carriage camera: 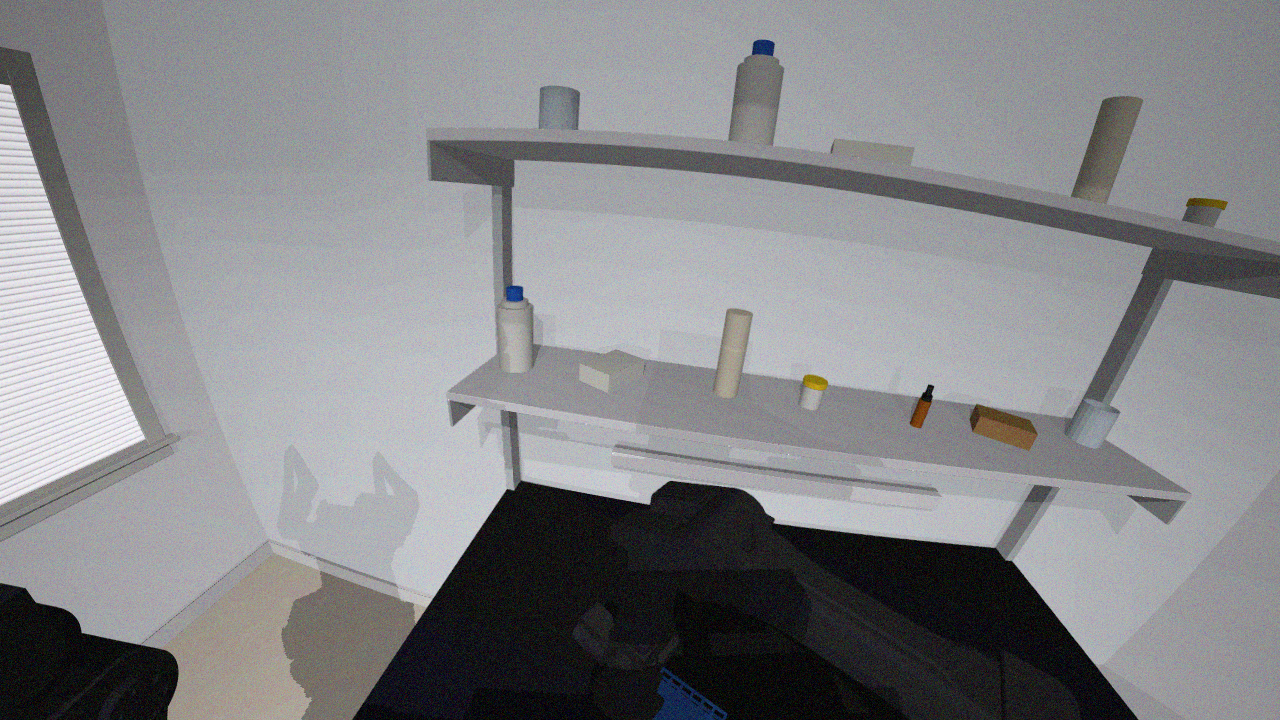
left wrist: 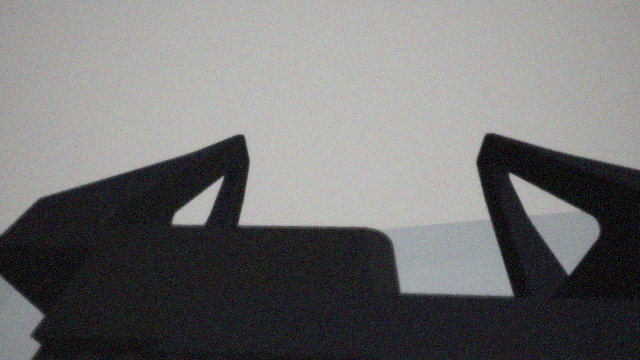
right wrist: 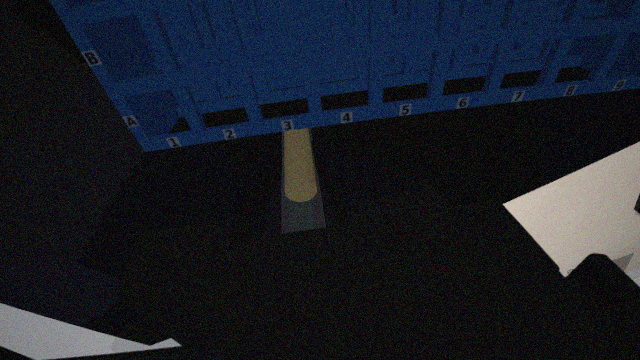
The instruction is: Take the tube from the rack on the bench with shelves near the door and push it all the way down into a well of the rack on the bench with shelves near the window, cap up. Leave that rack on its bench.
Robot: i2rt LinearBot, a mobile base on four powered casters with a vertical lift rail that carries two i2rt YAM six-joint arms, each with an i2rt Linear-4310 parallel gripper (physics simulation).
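Places are measured from the left arm's base along level axes (x ahead, y left, z up), in metres.
Pixels of known places: left gripper, fingertip midpoint: (left wrist: 361, 147); right gripper, fingertip midpoint: (right wrist: 298, 154).
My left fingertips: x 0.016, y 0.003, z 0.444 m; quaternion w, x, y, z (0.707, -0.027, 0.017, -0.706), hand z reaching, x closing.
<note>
Ahead of a thing's pixels: the offset from my left fingertips to its middle. "*": to the spot under its first point. Level surfaces: height alone.
The tube @[dx +0.217, dy -0.378, dz -0.785 m] (right wrist: 300, 165), clear with yellow contents, shows in the right wrist view. My right gripper (right wrist: 298, 154) is very dark there and is shut on the tube's near end. The tube's far end disappears at the rack's lettered edge by label 3; I cannot tell if it is inside a well. The blue rack @[dx +0.245, dy -0.454, dz -0.822 m] (right wrist: 315, 119) (carriage camera: 687, 702) has rows A and B and numbered columns; it lies on the black bench @[dz -0.851 m] (carriage camera: 501, 546), partly hidden by my right arm in the carriage view. My left gripper (left wrist: 361, 147) is open and empty, facing a pale wall. The tube's cap is not visible.
A lower shelf @[dz -0.393 m] (carriage camera: 662, 402) with bottles, jars and boxes spans the wall behind the bench, with an upper shelf (carriage camera: 626, 147) above it. A window @[* dx +0.854, dy +1.451, dz -0.368 m] (carriage camera: 53, 304) is at the left. My left arm (carriage camera: 80, 653) is at the lower left, beside the floor @[dz -1.764 m] (carriage camera: 223, 662).
</note>
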